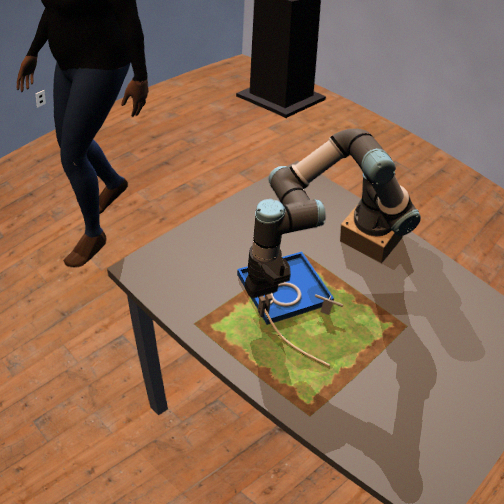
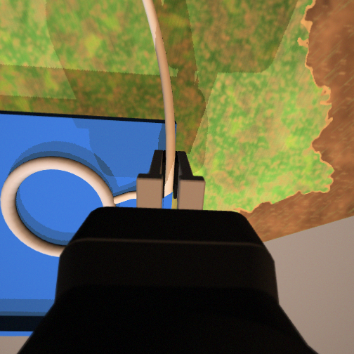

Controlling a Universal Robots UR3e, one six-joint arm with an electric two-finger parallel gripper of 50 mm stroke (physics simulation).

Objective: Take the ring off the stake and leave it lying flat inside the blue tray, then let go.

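A pale ring (image 1: 299,294) (image 2: 52,163) is over the inside of the blue tray (image 1: 306,280) (image 2: 30,280), roughly level, with its shadow beside it; whether it touches the tray floor is hard to tell. A thin pale cord (image 1: 300,351) (image 2: 165,80) runs from the ring through my fingers and curves out over the mat. My gripper (image 1: 265,306) (image 2: 169,165) is shut on this cord at the tray's front left corner, to one side of the ring. The stake (image 1: 336,302) is a thin slanted rod at the tray's right corner, apart from the ring.
A green and brown mat (image 1: 310,406) (image 2: 335,50) lies on the grey table (image 1: 190,270) (image 2: 310,280), partly beneath the tray. The arm's wooden base block (image 1: 361,245) stands behind, to the right. A person (image 1: 90,115) stands beyond the table at the left.
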